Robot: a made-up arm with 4 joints.
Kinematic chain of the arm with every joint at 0, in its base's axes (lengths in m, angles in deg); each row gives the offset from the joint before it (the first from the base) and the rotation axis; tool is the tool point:
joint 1: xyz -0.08 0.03 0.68 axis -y
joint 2: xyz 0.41 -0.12 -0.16 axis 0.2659 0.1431 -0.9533
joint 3: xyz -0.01 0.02 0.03 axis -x
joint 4: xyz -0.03 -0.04 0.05 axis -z
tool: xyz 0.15 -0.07 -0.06
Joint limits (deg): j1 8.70..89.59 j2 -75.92..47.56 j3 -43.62..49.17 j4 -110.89..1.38
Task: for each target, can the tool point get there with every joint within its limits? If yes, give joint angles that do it. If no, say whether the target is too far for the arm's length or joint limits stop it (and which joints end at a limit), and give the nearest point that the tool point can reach.
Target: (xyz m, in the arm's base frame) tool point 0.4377 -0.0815 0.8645
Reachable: yes | joints 34.18 15.74 -13.00 -46.12
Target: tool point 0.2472 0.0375 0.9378
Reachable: yes | joints 58.38 -46.62 -13.85 -70.11
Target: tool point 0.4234 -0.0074 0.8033
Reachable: yes | joints 33.03 -3.02 26.52 -66.91
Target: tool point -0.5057 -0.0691 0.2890
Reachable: no: joint limits stop it (at a limit: joint 1, joint 2, joint 4) | nearest point 0.1990 -0.0721 0.5541 | short by 0.753 m
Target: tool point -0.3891 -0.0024 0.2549
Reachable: no: joint limits stop it (at a limit: joint 1, joint 2, joint 4) | nearest point 0.2030 -0.0735 0.5446 | short by 0.663 m
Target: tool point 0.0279 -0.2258 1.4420
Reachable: no: too far | nearest point 0.0435 -0.1446 1.2186 | short by 0.238 m
